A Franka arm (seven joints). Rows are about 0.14 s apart.
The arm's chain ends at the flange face. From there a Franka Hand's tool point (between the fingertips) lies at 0.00 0.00 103.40 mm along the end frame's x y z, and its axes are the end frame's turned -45 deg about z.
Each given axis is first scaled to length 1.
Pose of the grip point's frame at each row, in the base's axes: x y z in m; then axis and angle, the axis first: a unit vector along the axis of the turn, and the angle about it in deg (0 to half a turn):
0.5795 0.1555 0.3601 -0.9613 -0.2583 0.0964 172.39
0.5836 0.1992 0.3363 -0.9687 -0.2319 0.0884 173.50
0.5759 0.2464 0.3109 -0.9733 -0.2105 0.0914 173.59
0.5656 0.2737 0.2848 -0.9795 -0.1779 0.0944 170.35
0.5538 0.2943 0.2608 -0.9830 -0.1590 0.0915 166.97
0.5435 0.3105 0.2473 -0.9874 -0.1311 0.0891 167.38
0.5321 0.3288 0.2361 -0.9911 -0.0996 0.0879 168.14
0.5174 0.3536 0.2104 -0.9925 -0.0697 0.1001 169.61
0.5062 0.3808 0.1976 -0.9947 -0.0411 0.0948 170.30
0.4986 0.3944 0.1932 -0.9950 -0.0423 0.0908 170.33
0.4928 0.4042 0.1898 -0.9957 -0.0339 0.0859 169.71
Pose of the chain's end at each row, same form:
0.6021 0.1475 0.4607 -0.9850 0.1290 0.1143 177.19
0.6040 0.1921 0.4374 -0.9823 0.1562 0.1033 177.87
0.5967 0.2391 0.4119 -0.9784 0.1777 0.1057 178.08
0.5877 0.2602 0.3849 -0.9704 0.2099 0.1192 175.22
0.5759 0.2744 0.3598 -0.9652 0.2284 0.1277 171.97
0.5644 0.2906 0.3466 -0.9587 0.2558 0.1242 172.24
0.5520 0.3095 0.3357 -0.9505 0.2863 0.1205 172.89
0.5391 0.3365 0.3100 -0.9408 0.3145 0.1269 174.78
0.5263 0.3643 0.2977 -0.9321 0.3417 0.1197 175.19
0.5179 0.3779 0.2934 -0.9330 0.3408 0.1160 175.04
0.5110 0.3864 0.2900 -0.9303 0.3488 0.1135 174.26

